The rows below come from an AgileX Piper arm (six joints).
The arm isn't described. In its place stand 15 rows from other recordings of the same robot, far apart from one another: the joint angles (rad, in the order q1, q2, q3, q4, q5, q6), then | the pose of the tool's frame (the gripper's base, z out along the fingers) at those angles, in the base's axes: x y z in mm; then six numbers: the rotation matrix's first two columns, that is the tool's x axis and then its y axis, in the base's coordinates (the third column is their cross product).
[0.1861 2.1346 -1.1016 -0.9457 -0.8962 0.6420] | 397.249 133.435 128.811 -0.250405 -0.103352 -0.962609 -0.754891 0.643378 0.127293
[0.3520 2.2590 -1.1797 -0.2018 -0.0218 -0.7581] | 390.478 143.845 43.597 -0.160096 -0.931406 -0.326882 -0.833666 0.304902 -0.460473
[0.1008 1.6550 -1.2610 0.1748 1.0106 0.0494] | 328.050 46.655 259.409 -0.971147 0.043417 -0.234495 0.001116 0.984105 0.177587
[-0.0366 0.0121 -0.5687 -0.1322 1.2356 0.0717] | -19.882 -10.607 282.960 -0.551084 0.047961 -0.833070 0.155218 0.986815 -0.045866
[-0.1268 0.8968 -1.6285 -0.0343 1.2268 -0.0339] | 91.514 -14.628 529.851 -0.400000 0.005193 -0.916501 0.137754 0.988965 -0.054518
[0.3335 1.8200 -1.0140 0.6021 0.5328 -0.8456] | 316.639 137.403 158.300 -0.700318 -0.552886 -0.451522 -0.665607 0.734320 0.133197
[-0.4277 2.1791 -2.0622 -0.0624 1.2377 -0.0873] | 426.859 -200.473 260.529 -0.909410 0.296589 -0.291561 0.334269 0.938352 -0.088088
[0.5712 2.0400 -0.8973 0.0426 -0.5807 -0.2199] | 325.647 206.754 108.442 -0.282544 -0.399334 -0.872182 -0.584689 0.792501 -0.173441
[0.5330 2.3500 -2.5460 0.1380 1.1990 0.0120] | 438.281 272.107 316.568 -0.715652 -0.350382 -0.604214 -0.527847 0.837831 0.139343
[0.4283 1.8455 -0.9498 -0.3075 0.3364 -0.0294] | 314.387 133.543 136.268 -0.662831 -0.647370 -0.376253 -0.614731 0.757381 -0.220180
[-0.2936 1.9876 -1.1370 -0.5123 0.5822 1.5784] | 347.800 -130.777 124.050 -0.064696 0.933371 -0.353034 0.981082 0.124177 0.148517
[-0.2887 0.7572 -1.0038 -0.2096 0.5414 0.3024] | 131.143 -49.128 430.184 -0.140305 0.167970 -0.975756 0.403939 0.909470 0.098477
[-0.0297 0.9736 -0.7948 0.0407 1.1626 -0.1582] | 153.212 -1.152 290.785 -0.942776 -0.113514 -0.313510 -0.116591 0.993139 -0.008985
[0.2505 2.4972 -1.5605 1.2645 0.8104 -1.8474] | 427.684 174.325 27.760 -0.383017 -0.582655 -0.716807 -0.917081 0.332863 0.219464
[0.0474 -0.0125 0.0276 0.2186 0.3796 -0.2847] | 51.921 9.784 171.332 -0.283475 -0.094406 -0.954321 -0.147414 0.987605 -0.053910
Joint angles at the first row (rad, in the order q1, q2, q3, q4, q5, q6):
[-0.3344, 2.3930, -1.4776, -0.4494, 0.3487, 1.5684]
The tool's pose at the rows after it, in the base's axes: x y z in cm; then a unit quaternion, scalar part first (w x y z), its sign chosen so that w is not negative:
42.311, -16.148, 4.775, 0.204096, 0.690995, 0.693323, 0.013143
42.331, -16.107, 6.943, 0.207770, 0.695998, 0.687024, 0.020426
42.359, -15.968, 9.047, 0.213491, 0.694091, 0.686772, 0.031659
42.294, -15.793, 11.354, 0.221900, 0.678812, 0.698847, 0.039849
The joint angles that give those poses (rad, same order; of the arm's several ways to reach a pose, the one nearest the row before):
[-0.3344, 2.3594, -1.4776, -0.3794, 0.4182, 1.5530]
[-0.3347, 2.3083, -1.4776, -0.3343, 0.4527, 1.5228]
[-0.3347, 2.2592, -1.4777, -0.2833, 0.4760, 1.4727]
[-0.3347, 2.2054, -1.4776, -0.2362, 0.5004, 1.3898]

